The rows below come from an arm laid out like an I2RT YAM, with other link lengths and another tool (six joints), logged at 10 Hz.
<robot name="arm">
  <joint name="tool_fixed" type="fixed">
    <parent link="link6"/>
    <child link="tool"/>
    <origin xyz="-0.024 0.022 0.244" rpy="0.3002 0 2.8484"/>
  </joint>
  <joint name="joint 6" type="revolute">
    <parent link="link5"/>
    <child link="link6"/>
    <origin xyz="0.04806 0 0.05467" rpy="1.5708 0 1.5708"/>
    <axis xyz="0 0 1"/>
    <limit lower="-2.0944" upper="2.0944"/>
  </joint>
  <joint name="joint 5" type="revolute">
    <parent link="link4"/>
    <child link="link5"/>
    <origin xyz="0.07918 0.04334 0.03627" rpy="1.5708 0 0"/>
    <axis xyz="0 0 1"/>
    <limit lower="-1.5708" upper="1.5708"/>
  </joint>
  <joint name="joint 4" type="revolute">
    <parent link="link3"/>
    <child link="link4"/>
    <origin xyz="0.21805 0.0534 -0.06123" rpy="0 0 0"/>
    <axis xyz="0 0 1"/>
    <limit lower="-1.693" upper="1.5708"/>
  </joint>
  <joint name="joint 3" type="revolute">
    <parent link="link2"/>
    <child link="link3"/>
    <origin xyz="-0.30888 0 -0.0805" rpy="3.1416 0 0"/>
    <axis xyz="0 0 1"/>
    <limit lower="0" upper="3.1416"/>
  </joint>
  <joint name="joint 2" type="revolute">
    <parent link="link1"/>
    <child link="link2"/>
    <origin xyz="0.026 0.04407 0.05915" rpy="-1.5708 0 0"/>
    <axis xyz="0 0 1"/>
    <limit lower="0" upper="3.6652"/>
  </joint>
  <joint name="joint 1" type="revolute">
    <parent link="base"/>
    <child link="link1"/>
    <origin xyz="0 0 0.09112" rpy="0 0 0"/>
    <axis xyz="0 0 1"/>
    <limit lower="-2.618" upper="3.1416"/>
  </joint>
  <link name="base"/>
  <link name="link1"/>
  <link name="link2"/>
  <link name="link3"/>
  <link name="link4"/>
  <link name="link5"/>
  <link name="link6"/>
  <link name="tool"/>
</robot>
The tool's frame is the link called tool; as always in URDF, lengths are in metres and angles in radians.
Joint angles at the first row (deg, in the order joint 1, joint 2, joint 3, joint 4, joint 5, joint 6):
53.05 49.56 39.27 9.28 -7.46 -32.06
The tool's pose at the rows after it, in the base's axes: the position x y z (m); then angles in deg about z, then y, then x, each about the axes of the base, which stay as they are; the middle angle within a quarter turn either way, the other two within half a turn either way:
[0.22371 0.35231 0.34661 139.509 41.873 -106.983]
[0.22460 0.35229 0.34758 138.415 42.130 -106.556]
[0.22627 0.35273 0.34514 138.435 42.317 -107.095]
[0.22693 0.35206 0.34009 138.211 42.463 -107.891]
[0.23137 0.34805 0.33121 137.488 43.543 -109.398]
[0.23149 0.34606 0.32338 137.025 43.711 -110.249]
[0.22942 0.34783 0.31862 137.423 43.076 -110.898]
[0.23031 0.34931 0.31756 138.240 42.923 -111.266]
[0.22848 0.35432 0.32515 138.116 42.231 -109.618]
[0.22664 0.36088 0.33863 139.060 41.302 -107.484]
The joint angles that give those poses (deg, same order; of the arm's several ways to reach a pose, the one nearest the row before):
52.94 49.56 39.72 8.10 -7.39 -33.75
52.92 49.63 39.75 8.30 -7.38 -34.62
52.96 50.00 39.90 8.09 -7.14 -34.96
53.00 50.10 39.83 7.53 -6.99 -35.69
52.96 50.14 39.74 6.36 -6.06 -37.53
52.91 49.97 39.07 6.05 -5.99 -38.54
52.95 50.25 38.82 5.99 -6.45 -38.41
52.91 50.71 38.83 6.28 -6.48 -37.80
52.93 51.13 38.72 8.09 -7.23 -36.79
52.96 51.77 39.01 10.38 -8.00 -34.38

